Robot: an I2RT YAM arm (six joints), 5 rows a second.
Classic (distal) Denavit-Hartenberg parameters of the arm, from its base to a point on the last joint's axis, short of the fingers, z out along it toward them. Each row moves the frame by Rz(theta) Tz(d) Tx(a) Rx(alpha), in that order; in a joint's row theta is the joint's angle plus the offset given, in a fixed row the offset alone. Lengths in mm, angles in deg.
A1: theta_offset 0, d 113.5, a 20, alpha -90
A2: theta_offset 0, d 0, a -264, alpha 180
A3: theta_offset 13.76, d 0, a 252.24, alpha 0
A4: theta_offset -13.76, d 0, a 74, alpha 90
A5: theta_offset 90, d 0, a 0, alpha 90
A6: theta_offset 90, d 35.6, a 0, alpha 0
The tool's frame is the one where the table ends.
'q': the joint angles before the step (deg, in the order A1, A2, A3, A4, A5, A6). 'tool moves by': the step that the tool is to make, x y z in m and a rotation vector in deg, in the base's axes. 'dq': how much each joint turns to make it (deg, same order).
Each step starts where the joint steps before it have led.
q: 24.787 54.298 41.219 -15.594 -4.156 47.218
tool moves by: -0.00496 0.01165 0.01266 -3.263 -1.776 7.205
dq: 3.071 0.453 3.166 -3.035 -1.834 -5.265
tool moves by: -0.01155 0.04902 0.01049 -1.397 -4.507 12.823
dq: 12.233 4.157 3.160 3.615 1.177 -3.542
